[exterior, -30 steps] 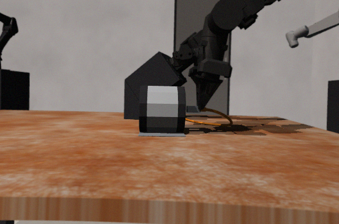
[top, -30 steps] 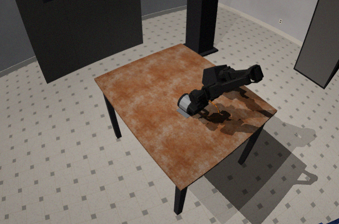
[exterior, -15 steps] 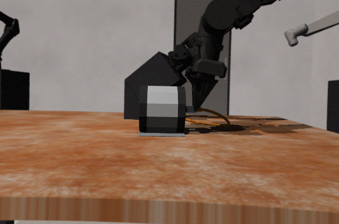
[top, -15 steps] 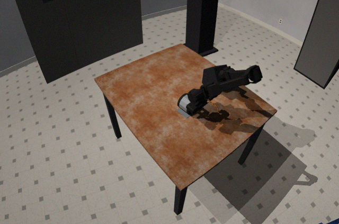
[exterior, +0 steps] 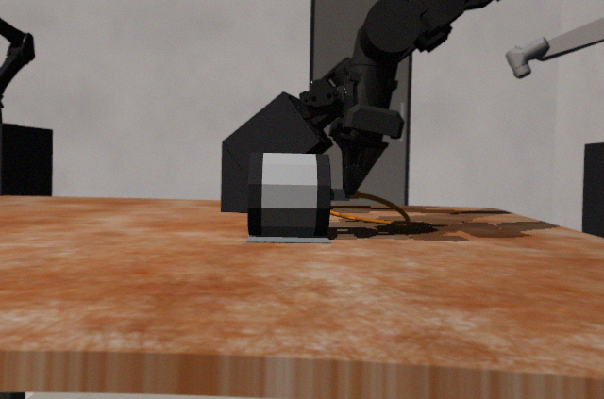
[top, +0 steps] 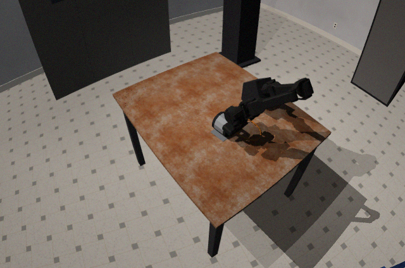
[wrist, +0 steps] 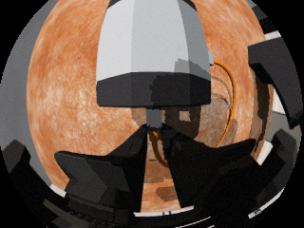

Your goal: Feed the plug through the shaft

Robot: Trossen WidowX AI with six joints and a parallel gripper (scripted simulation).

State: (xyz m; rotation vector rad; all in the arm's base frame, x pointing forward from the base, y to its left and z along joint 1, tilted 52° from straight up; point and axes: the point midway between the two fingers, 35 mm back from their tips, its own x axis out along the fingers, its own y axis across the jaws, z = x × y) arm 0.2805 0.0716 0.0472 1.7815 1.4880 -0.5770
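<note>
Now: the grey plug 30 mm below my hand and 20 mm to the right of it.
</note>
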